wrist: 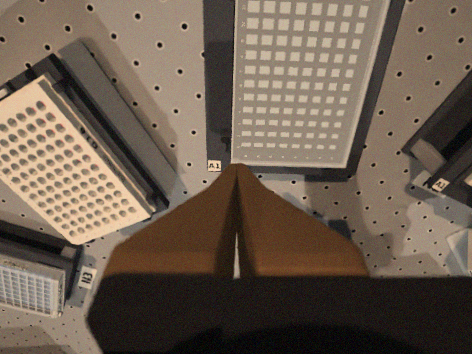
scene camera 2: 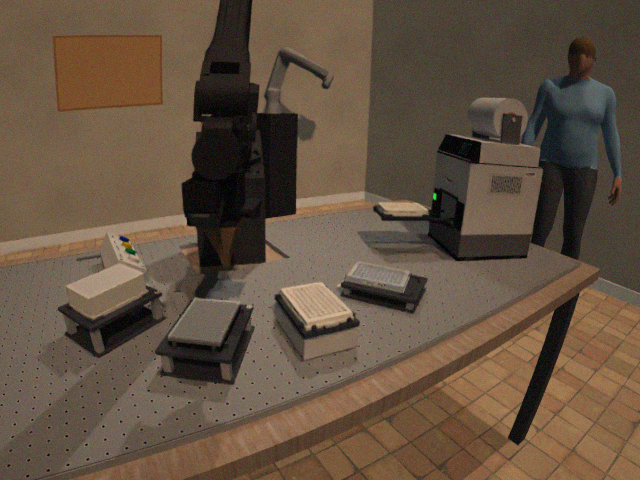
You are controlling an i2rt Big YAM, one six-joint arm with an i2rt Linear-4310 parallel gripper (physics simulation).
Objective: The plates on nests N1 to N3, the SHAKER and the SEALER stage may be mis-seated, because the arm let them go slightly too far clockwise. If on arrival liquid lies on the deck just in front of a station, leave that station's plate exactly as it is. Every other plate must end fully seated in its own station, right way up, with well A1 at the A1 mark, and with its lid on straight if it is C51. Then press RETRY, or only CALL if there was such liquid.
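Places are measured from the arm's base along level axes (x left, y back, z up), in centimetres.
Where they show: gripper, fingertip midpoint: (wrist: 236,176) (scene camera 2: 226,266).
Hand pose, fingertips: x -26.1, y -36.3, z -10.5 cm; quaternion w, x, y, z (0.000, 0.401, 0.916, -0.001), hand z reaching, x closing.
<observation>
Things, the pixels of their top centre, and the offset from my fingertips. "spot": a spot on its surface instead. Level surfaces: height alone.
- middle nest, top centre: (wrist: 298,78) (scene camera 2: 207,321) dx -3.3, dy +2.3, dz -9.6 cm
- grey plate, top centre: (wrist: 301,81) (scene camera 2: 206,317) dx -3.3, dy +2.4, dz -9.0 cm
- shaker, surface spot: (scene camera 2: 317,345) spot: dx +8.7, dy -11.3, dz -12.8 cm
- clear plate, top centre: (wrist: 2,289) (scene camera 2: 379,272) dx +35.6, dy -3.7, dz -10.7 cm
- nest N3, surface spot: (scene camera 2: 415,290) spot: dx +37.1, dy -12.3, dz -12.5 cm
- tall cream plate, top centre: (scene camera 2: 105,279) dx -14.3, dy +20.2, dz -5.3 cm
- left nest, top centre: (scene camera 2: 109,297) dx -14.2, dy +20.1, dz -9.1 cm
- pale plate, top centre: (scene camera 2: 402,206) dx +62.4, dy +8.3, dz -2.9 cm
- sealer, top centre: (scene camera 2: 495,97) dx +82.9, dy -8.0, dz +30.1 cm
- button box, top centre: (scene camera 2: 118,242) dx -4.5, dy +42.9, dz -7.1 cm
- perforated deck, surface height: dz -15.4 cm
My gripper (scene camera 2: 225,265) (wrist: 236,176) is shut and empty, pointing down on the robot side of the middle nest (scene camera 2: 193,352) (wrist: 218,95). A grey plate (scene camera 2: 205,321) (wrist: 295,95) lies on that nest; its seating is unclear. A cream plate (scene camera 2: 316,304) (wrist: 65,170) lies on the shaker (scene camera 2: 317,345). A clear plate (scene camera 2: 377,276) (wrist: 30,289) lies on nest N3 (scene camera 2: 415,290), towards one side in the scene view. A tall cream plate (scene camera 2: 107,290) stands on the left nest (scene camera 2: 98,324). A pale plate (scene camera 2: 402,209) is on the sealer's stage. Bluish patches on the deck could be shade or liquid; I cannot tell.
The sealer (scene camera 2: 488,206) stands at the back right with a green light. A button box (scene camera 2: 122,251) with blue, yellow and green buttons stands behind the left nest. The perforated deck (scene camera 2: 134,413) has a wooden front edge (scene camera 2: 361,404). A person (scene camera 2: 576,118) stands behind the sealer.
</observation>
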